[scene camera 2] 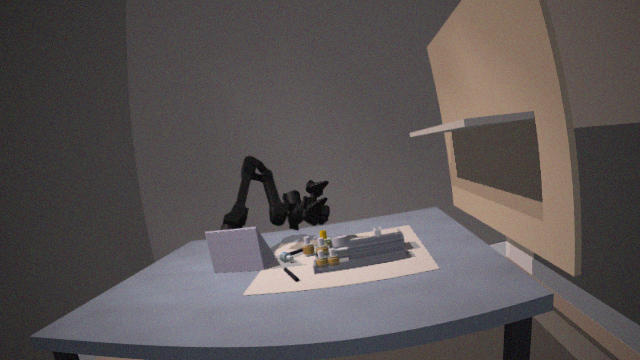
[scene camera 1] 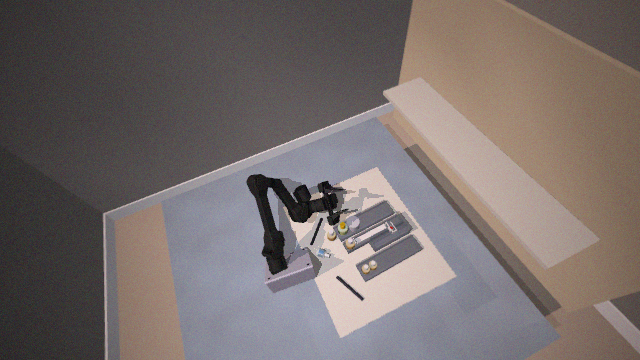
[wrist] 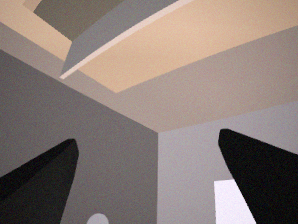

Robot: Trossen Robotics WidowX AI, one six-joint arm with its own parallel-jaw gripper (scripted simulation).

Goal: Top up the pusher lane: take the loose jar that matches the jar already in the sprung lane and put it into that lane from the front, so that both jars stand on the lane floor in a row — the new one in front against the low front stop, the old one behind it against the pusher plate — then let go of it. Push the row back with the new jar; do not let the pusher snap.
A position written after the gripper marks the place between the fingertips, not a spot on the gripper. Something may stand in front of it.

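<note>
Cream mat (scene camera 1: 427,269), sprung lane (scene camera 1: 383,238), gripper (scene camera 1: 345,199). Cream mat (scene camera 2: 274,279), sprung lane (scene camera 2: 396,238), gripper (scene camera 2: 327,189). Gripper (wrist: 149,142). Gripper open, holding nothing.
</note>
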